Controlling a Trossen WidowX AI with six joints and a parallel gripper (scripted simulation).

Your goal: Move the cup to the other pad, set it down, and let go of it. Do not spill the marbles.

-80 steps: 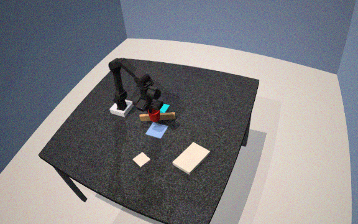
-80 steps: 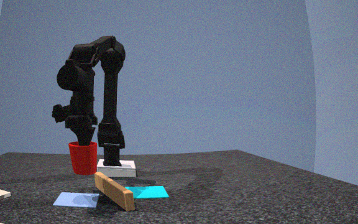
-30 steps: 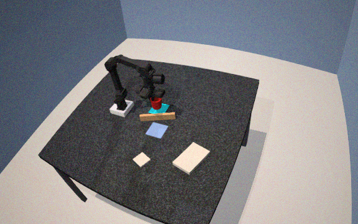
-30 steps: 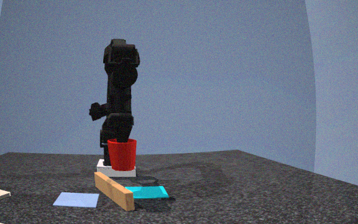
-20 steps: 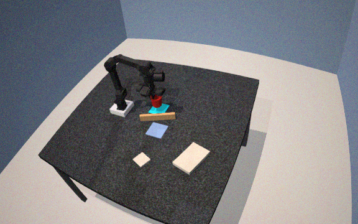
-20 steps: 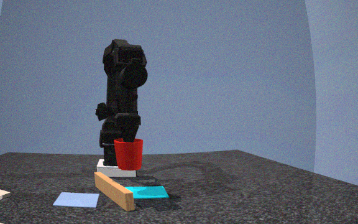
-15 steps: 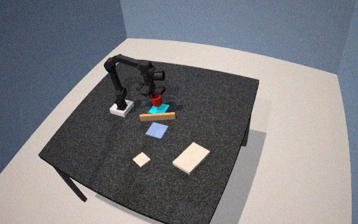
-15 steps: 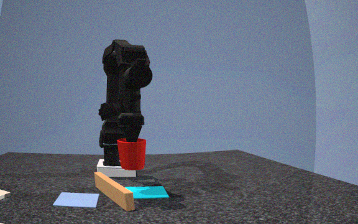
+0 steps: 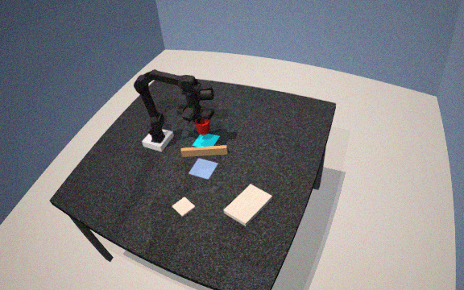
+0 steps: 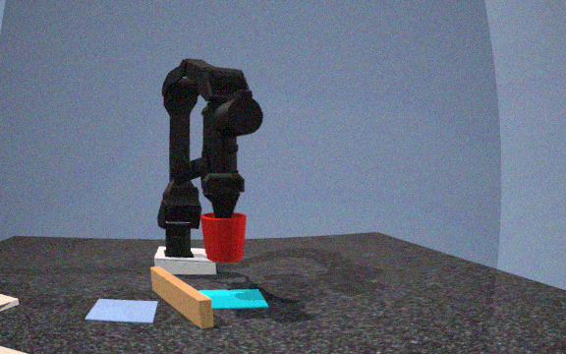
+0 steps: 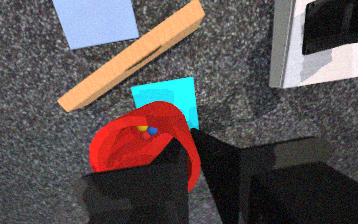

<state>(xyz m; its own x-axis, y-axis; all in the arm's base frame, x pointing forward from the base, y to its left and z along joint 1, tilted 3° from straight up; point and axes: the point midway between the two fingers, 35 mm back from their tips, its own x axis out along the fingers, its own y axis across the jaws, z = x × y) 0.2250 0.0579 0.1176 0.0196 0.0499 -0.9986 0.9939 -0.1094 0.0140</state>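
The cyan pad lies 3 cm ahead of my gripper tip, 1 cm to the left of it and 12 cm below it. The rest, counted from my gripper tip: red cup: 3 cm ahead; then wooden bar: 5 cm ahead, 9 cm to the right, 10 cm below; then light blue pad: 8 cm ahead, 18 cm to the right, 12 cm below.
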